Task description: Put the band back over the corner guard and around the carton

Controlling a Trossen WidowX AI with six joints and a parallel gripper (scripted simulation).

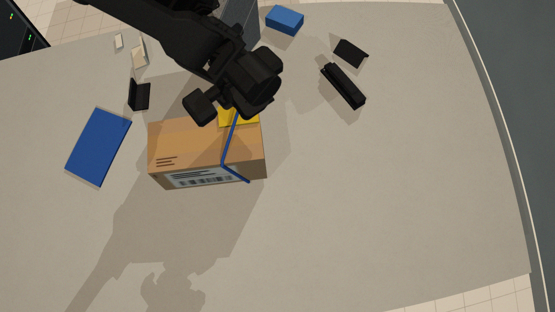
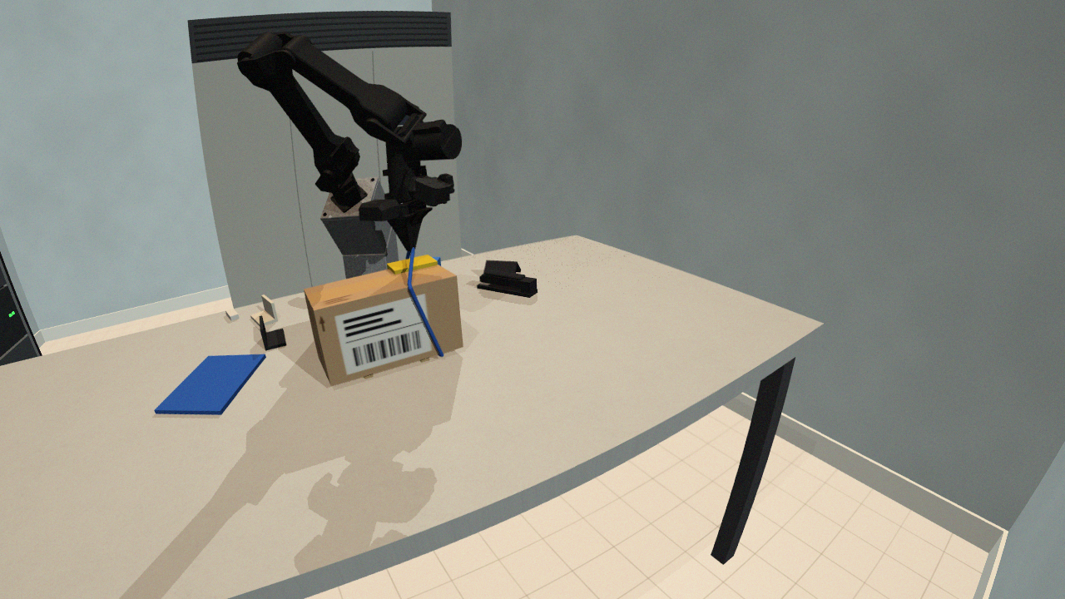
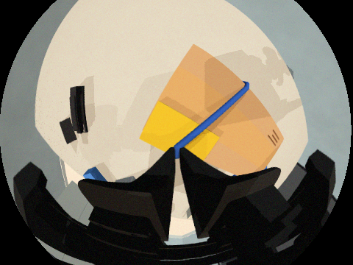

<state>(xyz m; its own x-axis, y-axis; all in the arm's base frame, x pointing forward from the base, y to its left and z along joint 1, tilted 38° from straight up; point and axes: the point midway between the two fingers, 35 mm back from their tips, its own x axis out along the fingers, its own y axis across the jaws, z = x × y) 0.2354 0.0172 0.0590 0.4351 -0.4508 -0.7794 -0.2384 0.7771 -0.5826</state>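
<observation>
My hand is 7 cm above the yellow corner guard. Round my hand: black stapler-like bar (28 cm to the left, 18 cm below, 4 cm behind); blue block (29 cm behind, 23 cm to the left, 18 cm below); brown carton (13 cm below, 9 cm to the right, 2 cm ahead).
</observation>
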